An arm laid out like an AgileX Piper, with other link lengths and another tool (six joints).
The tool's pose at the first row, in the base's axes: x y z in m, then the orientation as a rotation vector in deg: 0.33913, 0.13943, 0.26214, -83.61, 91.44, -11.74
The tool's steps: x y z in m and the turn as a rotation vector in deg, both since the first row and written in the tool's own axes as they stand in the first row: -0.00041, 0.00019, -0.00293, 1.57, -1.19, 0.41; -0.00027, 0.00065, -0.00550, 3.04, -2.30, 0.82; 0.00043, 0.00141, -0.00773, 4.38, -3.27, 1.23; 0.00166, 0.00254, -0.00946, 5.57, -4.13, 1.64; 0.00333, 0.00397, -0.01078, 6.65, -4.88, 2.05; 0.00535, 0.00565, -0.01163, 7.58, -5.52, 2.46
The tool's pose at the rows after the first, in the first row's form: 0.33687, 0.13853, 0.26384, -81.94, 90.28, -11.81; 0.33476, 0.13739, 0.26488, -80.36, 89.20, -11.86; 0.33276, 0.13602, 0.26525, -78.90, 88.28, -11.91; 0.33093, 0.13451, 0.26484, -77.57, 87.49, -11.93; 0.32924, 0.13291, 0.26377, -76.34, 86.82, -11.95; 0.32776, 0.13128, 0.26211, -75.23, 86.28, -11.94
